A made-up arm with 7 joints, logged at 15 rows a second.
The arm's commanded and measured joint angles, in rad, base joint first. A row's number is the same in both.
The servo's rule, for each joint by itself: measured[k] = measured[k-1] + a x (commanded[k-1-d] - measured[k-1]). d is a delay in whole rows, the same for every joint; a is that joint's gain. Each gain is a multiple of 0.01, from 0.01 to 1. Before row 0 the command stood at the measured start. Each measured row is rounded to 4 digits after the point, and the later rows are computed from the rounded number. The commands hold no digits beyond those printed.
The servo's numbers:
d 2
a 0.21 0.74 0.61 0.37 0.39 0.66 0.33
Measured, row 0: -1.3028 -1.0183 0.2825 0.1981 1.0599 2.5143 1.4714
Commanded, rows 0 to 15: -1.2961 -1.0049 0.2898 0.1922 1.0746 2.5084 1.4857; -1.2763 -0.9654 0.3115 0.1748 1.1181 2.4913 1.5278; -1.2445 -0.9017 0.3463 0.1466 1.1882 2.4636 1.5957; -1.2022 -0.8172 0.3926 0.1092 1.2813 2.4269 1.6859; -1.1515 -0.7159 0.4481 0.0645 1.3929 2.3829 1.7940; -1.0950 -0.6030 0.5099 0.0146 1.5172 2.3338 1.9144; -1.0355 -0.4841 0.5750 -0.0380 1.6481 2.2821 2.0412; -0.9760 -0.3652 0.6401 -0.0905 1.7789 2.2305 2.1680; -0.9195 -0.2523 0.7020 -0.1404 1.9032 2.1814 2.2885; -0.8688 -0.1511 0.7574 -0.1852 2.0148 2.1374 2.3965; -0.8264 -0.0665 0.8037 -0.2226 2.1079 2.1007 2.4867; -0.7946 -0.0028 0.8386 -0.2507 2.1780 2.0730 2.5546; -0.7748 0.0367 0.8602 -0.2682 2.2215 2.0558 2.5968; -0.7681 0.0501 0.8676 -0.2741 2.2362 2.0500 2.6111; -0.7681 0.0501 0.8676 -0.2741 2.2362 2.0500 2.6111; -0.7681 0.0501 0.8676 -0.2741 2.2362 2.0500 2.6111
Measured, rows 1 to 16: -1.3028 -1.0183 0.2825 0.1981 1.0599 2.5143 1.4714; -1.3028 -1.0183 0.2825 0.1981 1.0599 2.5143 1.4714; -1.3014 -1.0084 0.2870 0.1959 1.0656 2.5104 1.4761; -1.2961 -0.9766 0.3019 0.1881 1.0861 2.4978 1.4932; -1.2853 -0.9212 0.3290 0.1727 1.1259 2.4752 1.5270; -1.2678 -0.8442 0.3678 0.1492 1.1865 2.4433 1.5794; -1.2434 -0.7493 0.4168 0.1179 1.2670 2.4034 1.6502; -1.2122 -0.6410 0.4736 0.0797 1.3646 2.3575 1.7374; -1.1751 -0.5249 0.5355 0.0362 1.4752 2.3077 1.8377; -1.1333 -0.4067 0.5993 -0.0107 1.5936 2.2567 1.9467; -1.0884 -0.2924 0.6619 -0.0587 1.7143 2.2070 2.0595; -1.0423 -0.1878 0.7202 -0.1055 1.8315 2.1611 2.1707; -0.9970 -0.0980 0.7711 -0.1488 1.9393 2.1212 2.2750; -0.9545 -0.0276 0.8123 -0.1865 2.0324 2.0894 2.3673; -0.9168 0.0200 0.8415 -0.2167 2.1061 2.0672 2.4430; -0.8856 0.0423 0.8574 -0.2379 2.1568 2.0558 2.4985
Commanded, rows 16 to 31: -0.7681 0.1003 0.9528 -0.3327 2.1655 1.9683 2.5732; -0.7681 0.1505 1.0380 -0.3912 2.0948 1.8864 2.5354; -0.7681 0.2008 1.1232 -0.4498 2.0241 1.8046 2.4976; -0.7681 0.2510 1.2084 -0.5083 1.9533 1.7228 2.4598; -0.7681 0.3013 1.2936 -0.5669 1.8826 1.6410 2.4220; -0.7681 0.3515 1.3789 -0.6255 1.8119 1.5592 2.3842; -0.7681 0.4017 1.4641 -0.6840 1.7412 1.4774 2.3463; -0.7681 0.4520 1.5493 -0.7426 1.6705 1.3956 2.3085; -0.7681 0.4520 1.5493 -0.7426 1.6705 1.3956 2.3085; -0.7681 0.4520 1.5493 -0.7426 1.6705 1.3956 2.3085; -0.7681 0.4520 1.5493 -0.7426 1.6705 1.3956 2.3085; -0.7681 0.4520 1.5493 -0.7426 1.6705 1.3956 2.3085; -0.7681 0.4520 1.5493 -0.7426 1.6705 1.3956 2.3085; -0.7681 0.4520 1.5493 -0.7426 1.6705 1.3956 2.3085; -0.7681 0.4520 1.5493 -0.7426 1.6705 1.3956 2.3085; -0.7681 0.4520 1.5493 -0.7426 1.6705 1.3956 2.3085
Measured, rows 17 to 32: -0.8609 0.0481 0.8636 -0.2513 2.1878 2.0520 2.5357; -0.8414 0.0496 0.8660 -0.2597 2.2067 2.0507 2.5606; -0.8260 0.0871 0.9189 -0.2867 2.1906 1.9963 2.5648; -0.8138 0.1340 0.9916 -0.3254 2.1532 1.9238 2.5551; -0.8042 0.1834 1.0719 -0.3714 2.1029 1.8451 2.5361; -0.7966 0.2334 1.1552 -0.4221 2.0446 1.7644 2.5109; -0.7906 0.2836 1.2396 -0.4757 1.9814 1.6830 2.4816; -0.7859 0.3338 1.3246 -0.5311 1.9153 1.6013 2.4495; -0.7822 0.3840 1.4097 -0.5877 1.8474 1.5195 2.4154; -0.7792 0.4343 1.4949 -0.6450 1.7784 1.4377 2.3801; -0.7769 0.4474 1.5281 -0.6811 1.7363 1.4099 2.3565; -0.7751 0.4508 1.5410 -0.7039 1.7106 1.4005 2.3407; -0.7736 0.4517 1.5461 -0.7182 1.6950 1.3973 2.3301; -0.7724 0.4519 1.5481 -0.7272 1.6854 1.3962 2.3230; -0.7715 0.4520 1.5488 -0.7329 1.6796 1.3958 2.3182; -0.7708 0.4520 1.5491 -0.7365 1.6761 1.3957 2.3150
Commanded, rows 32 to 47: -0.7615 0.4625 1.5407 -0.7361 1.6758 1.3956 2.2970; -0.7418 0.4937 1.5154 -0.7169 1.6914 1.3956 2.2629; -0.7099 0.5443 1.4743 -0.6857 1.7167 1.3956 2.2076; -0.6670 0.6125 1.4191 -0.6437 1.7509 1.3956 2.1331; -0.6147 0.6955 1.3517 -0.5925 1.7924 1.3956 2.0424; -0.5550 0.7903 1.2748 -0.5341 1.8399 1.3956 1.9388; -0.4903 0.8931 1.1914 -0.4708 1.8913 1.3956 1.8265; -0.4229 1.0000 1.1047 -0.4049 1.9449 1.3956 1.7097; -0.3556 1.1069 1.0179 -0.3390 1.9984 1.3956 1.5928; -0.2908 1.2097 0.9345 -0.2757 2.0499 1.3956 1.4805; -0.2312 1.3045 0.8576 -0.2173 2.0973 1.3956 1.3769; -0.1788 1.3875 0.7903 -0.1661 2.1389 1.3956 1.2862; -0.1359 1.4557 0.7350 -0.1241 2.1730 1.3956 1.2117; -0.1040 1.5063 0.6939 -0.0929 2.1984 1.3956 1.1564; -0.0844 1.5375 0.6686 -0.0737 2.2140 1.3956 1.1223; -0.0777 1.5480 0.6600 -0.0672 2.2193 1.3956 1.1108
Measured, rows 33 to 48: -0.7702 0.4520 1.5492 -0.7388 1.6739 1.3956 2.3129; -0.7698 0.4520 1.5493 -0.7402 1.6726 1.3956 2.3114; -0.7681 0.4598 1.5441 -0.7387 1.6738 1.3956 2.3066; -0.7626 0.4849 1.5266 -0.7306 1.6807 1.3956 2.2922; -0.7515 0.5289 1.4947 -0.7140 1.6947 1.3956 2.2643; -0.7338 0.5908 1.4486 -0.6880 1.7166 1.3956 2.2210; -0.7088 0.6683 1.3895 -0.6527 1.7462 1.3956 2.1621; -0.6765 0.7586 1.3195 -0.6088 1.7827 1.3956 2.0884; -0.6374 0.8581 1.2414 -0.5577 1.8251 1.3956 2.0020; -0.5924 0.9631 1.1580 -0.5012 1.8718 1.3956 1.9055; -0.5427 1.0695 1.0725 -0.4412 1.9212 1.3956 1.8023; -0.4898 1.1732 0.9883 -0.3800 1.9714 1.3956 1.6961; -0.4355 1.2704 0.9086 -0.3198 2.0205 1.3956 1.5908; -0.3816 1.3571 0.8364 -0.2629 2.0667 1.3956 1.4903; -0.3300 1.4301 0.7745 -0.2115 2.1082 1.3956 1.3984; -0.2825 1.4865 0.7253 -0.1676 2.1434 1.3956 1.3185
